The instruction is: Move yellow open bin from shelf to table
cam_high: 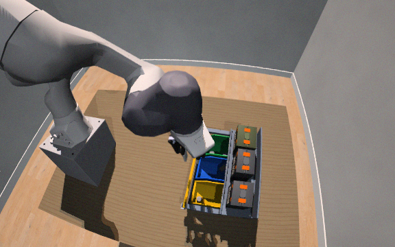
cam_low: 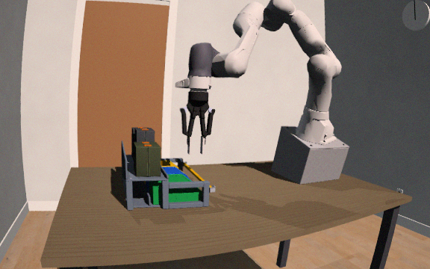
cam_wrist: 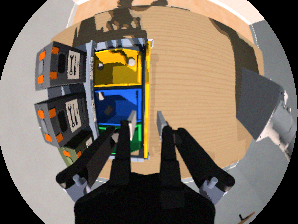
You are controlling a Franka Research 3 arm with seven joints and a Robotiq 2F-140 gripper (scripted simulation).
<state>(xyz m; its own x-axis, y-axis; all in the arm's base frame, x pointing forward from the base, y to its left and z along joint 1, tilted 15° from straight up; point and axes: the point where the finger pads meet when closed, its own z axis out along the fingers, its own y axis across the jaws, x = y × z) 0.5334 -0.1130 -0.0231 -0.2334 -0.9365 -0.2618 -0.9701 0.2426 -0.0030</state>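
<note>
Now: hand 110 mm above the yellow rail. Also, from my hand: yellow open bin 130 mm to the right, 130 mm below, 80 mm ahead; then blue bin 130 mm below, 100 mm ahead, 20 mm to the right; then green bin 130 mm below, 130 mm ahead, 80 mm to the left.
</note>
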